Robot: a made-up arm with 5 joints.
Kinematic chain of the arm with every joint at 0, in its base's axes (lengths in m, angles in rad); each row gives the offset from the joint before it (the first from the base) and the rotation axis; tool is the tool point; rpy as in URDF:
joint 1: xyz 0 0 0.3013 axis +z
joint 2: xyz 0 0 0 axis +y
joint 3: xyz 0.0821 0 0.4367 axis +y
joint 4: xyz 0.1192 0 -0.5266 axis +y
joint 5: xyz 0.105 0 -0.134 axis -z
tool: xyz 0 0 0 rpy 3.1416 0 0
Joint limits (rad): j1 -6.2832..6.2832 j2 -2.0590..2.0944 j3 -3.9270..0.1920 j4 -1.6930..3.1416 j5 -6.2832..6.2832
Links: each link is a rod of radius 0.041 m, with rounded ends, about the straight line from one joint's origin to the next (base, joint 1, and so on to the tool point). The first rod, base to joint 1, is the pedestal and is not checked.
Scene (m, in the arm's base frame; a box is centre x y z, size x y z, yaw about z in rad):
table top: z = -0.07
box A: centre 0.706 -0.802 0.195 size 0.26 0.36 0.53 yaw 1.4
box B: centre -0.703 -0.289 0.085 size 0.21 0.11 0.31 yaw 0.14
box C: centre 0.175 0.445 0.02 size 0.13 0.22 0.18 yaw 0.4
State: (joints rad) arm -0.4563 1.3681 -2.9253 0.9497 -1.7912
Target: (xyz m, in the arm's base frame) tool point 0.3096 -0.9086 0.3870
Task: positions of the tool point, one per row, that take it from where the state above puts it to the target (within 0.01 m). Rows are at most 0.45 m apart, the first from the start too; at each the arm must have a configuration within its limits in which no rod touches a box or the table.
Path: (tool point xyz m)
1: 0.8225 -0.6267 0.7510
2: 0.5329 -0.6017 1.0646
3: 0.5468 -0.7566 0.9139
4: 0.5043 -0.8672 0.7358
5: 0.4188 -0.9191 0.5530
6: 0.3096 -0.9086 0.3870

